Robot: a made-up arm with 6 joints.
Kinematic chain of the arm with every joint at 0, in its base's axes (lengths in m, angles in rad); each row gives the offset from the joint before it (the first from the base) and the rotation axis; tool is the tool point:
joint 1: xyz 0 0 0.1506 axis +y
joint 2: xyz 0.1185 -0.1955 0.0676 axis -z
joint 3: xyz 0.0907 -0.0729 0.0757 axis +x
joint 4: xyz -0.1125 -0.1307 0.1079 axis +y
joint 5: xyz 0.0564 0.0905 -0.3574 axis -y
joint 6: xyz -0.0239 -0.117 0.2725 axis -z
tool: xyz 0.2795 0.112 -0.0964
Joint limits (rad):
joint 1: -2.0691..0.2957
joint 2: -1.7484..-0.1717
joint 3: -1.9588..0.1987
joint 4: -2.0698..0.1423
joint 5: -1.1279..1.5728
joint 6: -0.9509..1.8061
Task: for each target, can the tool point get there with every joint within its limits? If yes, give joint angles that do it. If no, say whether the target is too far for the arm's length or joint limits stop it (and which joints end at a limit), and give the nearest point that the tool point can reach.
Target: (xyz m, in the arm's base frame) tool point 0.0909 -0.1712 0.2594
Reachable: yes | joints -0.4492 -0.5864 -0.4151 -0.2024 0.7577 -0.7404
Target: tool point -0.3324 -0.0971 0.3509
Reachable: yes | joints -1.2862 -1.0624 -1.6900 -0.4568 0.8796 0.6830
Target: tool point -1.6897 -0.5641 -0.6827
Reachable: no: too far | nearest point -0.8766 -0.3447 0.0477 | short by 1.115 m
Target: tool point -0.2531 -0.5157 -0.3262
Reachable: no: joint limits stop it (at a limit: joint 1, joint 2, joint 4) | nearest point -0.2323 -0.2891 -0.2537 | short by 0.239 m
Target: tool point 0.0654 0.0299 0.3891
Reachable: yes | joints -0.6335 -1.0504 -0.3052 -0.5683 -0.0699 -0.7181
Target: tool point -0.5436 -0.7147 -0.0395
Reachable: no: joint limits stop it (at a limit: joint 1, joint 4, joint 5, joint 6) | nearest point -0.4919 -0.6522 -0.0079 | short by 0.087 m
